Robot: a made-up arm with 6 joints.
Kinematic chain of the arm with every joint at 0, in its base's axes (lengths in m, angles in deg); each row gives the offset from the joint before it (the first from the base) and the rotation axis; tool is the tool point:
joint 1: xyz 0 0 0.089 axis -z
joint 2: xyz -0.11 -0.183 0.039 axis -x
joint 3: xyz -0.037 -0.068 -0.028 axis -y
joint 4: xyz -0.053 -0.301 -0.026 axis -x
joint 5: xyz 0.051 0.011 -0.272 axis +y
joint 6: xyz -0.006 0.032 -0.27 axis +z
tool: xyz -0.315 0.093 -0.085
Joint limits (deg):
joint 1: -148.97..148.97
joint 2: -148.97..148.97
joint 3: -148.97..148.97
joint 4: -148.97..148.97
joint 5: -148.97..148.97
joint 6: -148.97..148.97
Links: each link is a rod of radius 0.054 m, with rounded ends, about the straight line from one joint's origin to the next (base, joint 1, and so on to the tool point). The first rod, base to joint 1, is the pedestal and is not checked.
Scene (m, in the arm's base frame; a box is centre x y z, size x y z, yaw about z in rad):
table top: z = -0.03
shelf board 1: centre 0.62 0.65 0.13 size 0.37 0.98 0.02 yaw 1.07
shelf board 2: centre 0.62 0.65 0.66 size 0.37 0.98 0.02 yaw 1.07
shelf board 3: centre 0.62 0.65 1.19 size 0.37 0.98 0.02 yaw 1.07
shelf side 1: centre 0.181 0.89 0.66 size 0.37 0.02 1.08 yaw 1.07
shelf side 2: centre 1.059 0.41 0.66 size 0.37 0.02 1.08 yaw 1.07
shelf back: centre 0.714 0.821 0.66 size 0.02 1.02 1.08 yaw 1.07
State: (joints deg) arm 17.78 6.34 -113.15 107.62 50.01 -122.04
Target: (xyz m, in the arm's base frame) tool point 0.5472 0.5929 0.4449
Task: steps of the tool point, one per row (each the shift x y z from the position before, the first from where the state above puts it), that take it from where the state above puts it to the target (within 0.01 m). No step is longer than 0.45 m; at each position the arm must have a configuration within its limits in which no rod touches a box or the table.
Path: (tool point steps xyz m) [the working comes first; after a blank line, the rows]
Joints at the target: 66.24 129.05 -138.32 69.53 63.01 -110.44
Straight joint move there: touches shelf board 2.

1: -0.1140 0.2328 0.3384
2: 0.0080 0.3310 0.2603
3: 0.1354 0.3606 0.1401
4: 0.2340 0.3173 -0.0004
5: 0.2769 0.2160 -0.1338
6: 0.2515 0.0872 -0.2342
7: 0.1663 -0.0339 -0.2829
8: 0.0743 0.1291 0.0032
9: 0.0551 0.1070 -0.0032

